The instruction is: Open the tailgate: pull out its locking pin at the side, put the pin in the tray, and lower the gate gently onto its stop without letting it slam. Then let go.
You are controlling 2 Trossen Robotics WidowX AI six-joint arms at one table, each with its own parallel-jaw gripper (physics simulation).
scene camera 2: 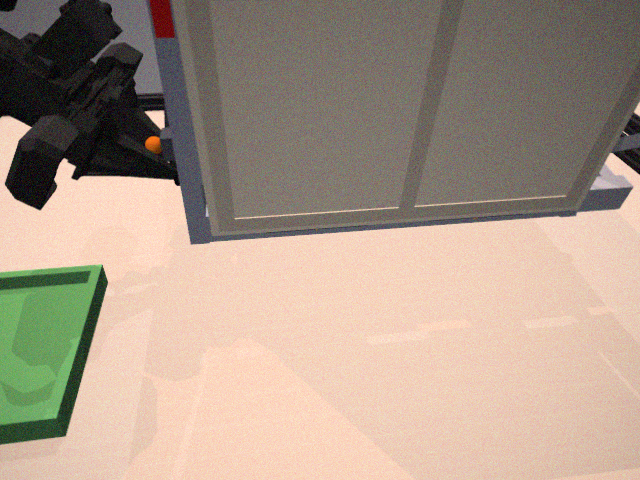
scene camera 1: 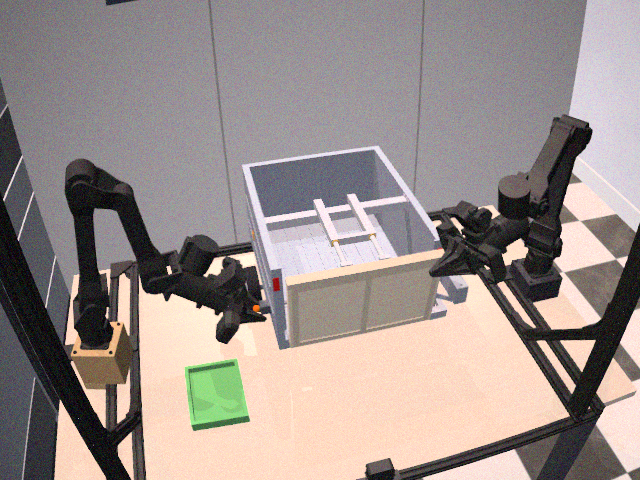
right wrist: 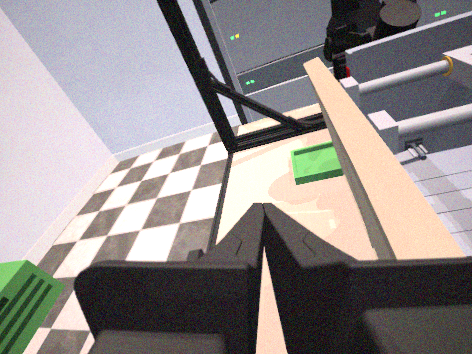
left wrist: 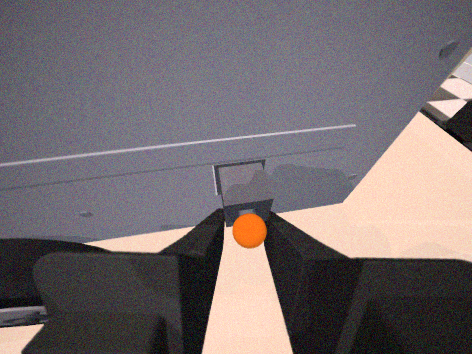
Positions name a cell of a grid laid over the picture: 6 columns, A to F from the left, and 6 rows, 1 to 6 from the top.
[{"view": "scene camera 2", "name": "left gripper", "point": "B3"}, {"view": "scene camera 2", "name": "beige tailgate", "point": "C2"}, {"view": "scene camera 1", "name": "left gripper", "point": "C4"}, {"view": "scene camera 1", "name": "right gripper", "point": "E4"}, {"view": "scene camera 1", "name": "grey truck bed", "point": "C3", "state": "touched by the left gripper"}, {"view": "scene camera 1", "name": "beige tailgate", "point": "D4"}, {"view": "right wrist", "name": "right gripper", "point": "D4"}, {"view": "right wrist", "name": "grey truck bed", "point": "F1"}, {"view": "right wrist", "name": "beige tailgate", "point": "F4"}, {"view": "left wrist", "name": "left gripper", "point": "D4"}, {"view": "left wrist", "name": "grey truck bed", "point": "B3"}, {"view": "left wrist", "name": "locking pin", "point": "D4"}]
